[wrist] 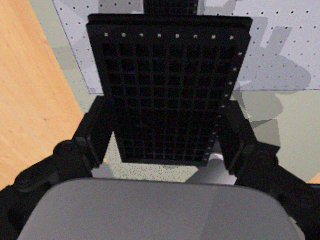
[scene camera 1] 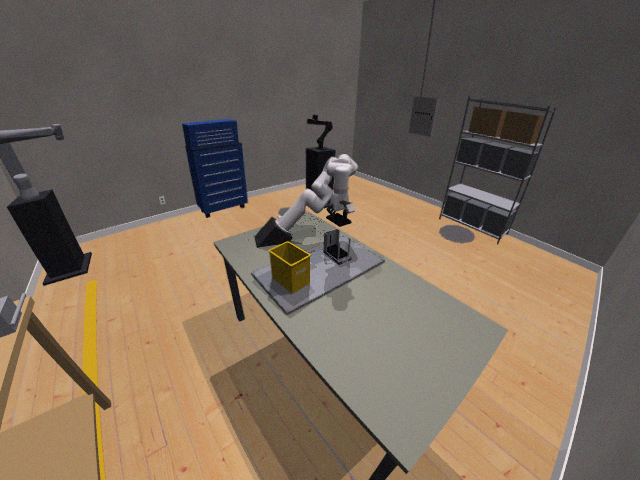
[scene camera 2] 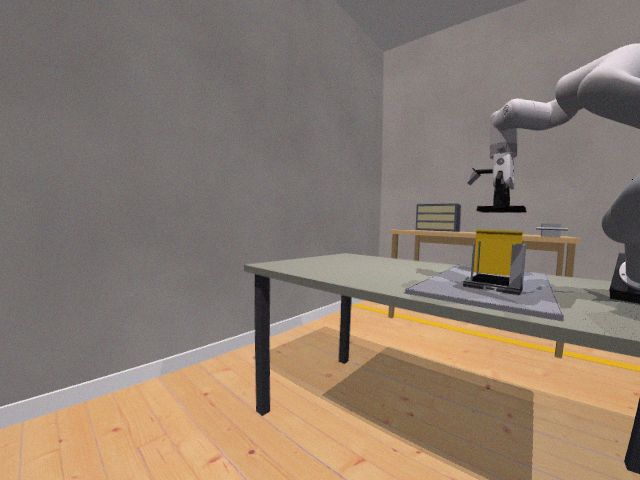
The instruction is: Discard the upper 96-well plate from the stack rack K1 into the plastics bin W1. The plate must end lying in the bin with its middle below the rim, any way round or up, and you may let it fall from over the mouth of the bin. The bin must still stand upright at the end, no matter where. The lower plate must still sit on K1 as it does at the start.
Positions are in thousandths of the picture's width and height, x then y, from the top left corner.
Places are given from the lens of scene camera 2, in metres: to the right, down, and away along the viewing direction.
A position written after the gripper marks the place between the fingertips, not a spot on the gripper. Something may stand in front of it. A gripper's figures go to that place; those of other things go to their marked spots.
gripper (scene camera 2: 784,436): 0.56, -0.10, 0.75
yellow plastics bin W1 (scene camera 2: 776,514): 0.72, 0.03, 1.01
